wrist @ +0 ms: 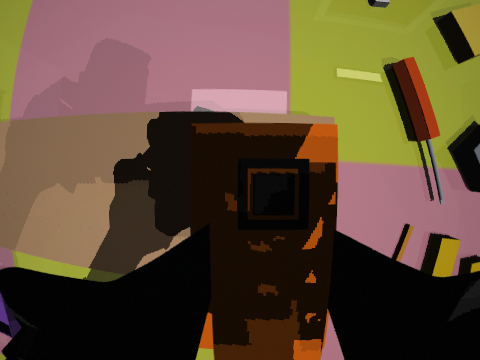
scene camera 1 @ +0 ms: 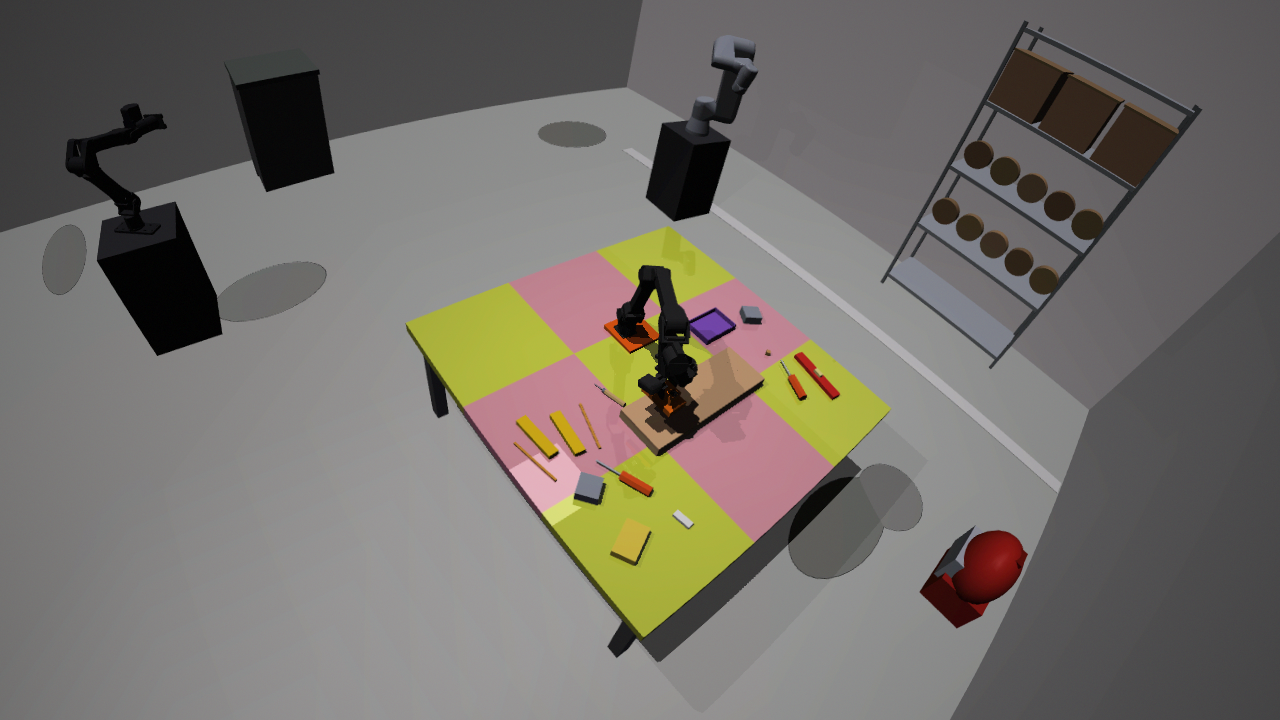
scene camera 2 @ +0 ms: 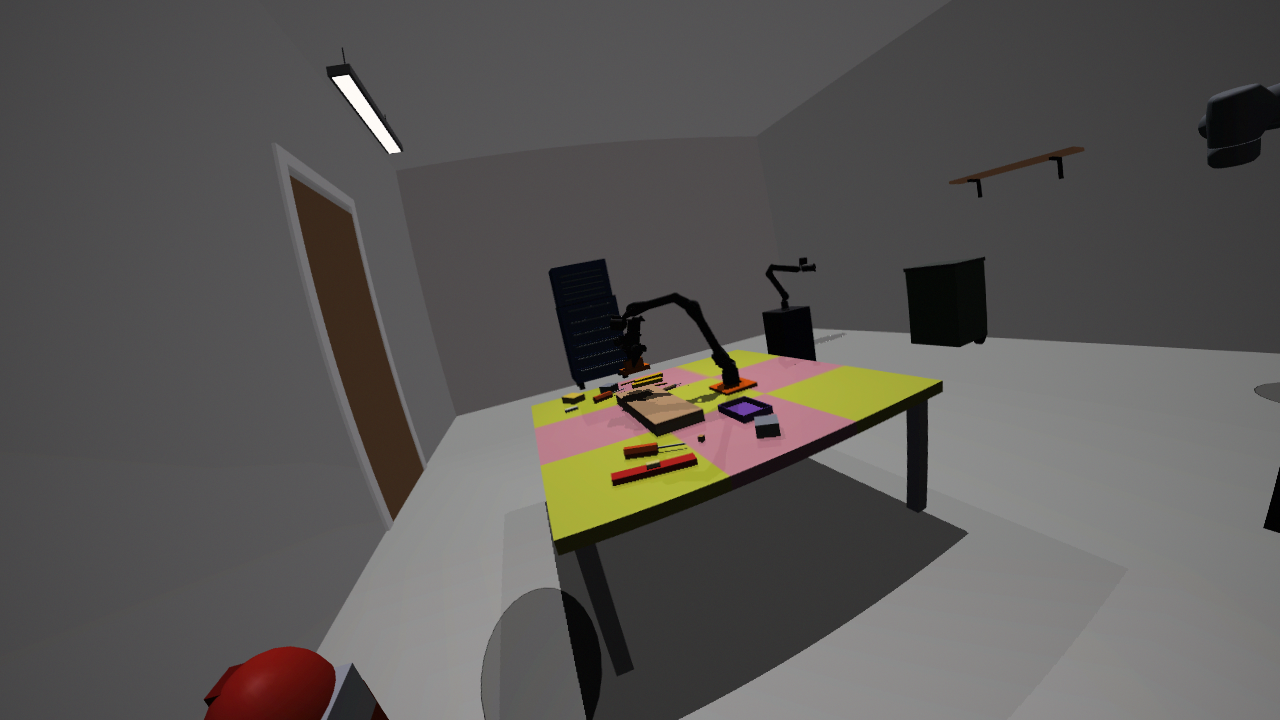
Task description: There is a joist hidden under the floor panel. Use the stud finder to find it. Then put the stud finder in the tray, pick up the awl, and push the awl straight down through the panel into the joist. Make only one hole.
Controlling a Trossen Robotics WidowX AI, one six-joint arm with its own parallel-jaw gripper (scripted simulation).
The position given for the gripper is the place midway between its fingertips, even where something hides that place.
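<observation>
Scene camera 1 shows a yellow block (scene camera 1: pixel 629 543), a purple tray (scene camera 1: pixel 712 324) and the gripper (scene camera 1: pixel 667 395). In the wrist view, the gripper (wrist: pixel 265 230) appears again.
</observation>
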